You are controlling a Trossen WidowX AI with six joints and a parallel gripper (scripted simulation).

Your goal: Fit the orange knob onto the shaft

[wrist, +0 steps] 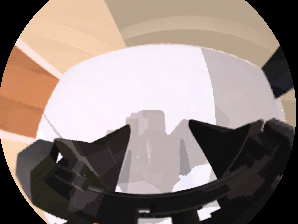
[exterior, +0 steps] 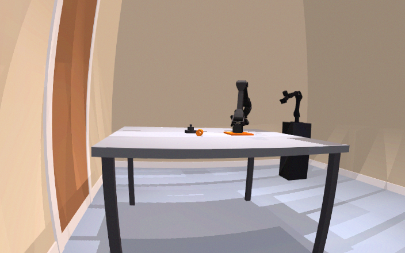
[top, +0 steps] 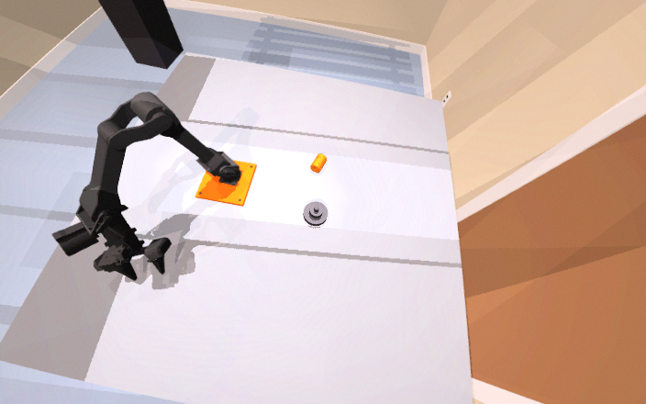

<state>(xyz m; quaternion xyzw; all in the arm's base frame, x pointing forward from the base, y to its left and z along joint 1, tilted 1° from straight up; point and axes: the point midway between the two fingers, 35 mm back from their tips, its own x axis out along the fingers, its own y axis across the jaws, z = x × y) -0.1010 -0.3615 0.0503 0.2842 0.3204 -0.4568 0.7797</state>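
Right now my gripper tip is 38 cm short of the orange knob, 52 cm to the right of it and 1 cm above it. From my gripper tip the other things lie so: round pedestal: 41 cm ahead, 32 cm to the left.
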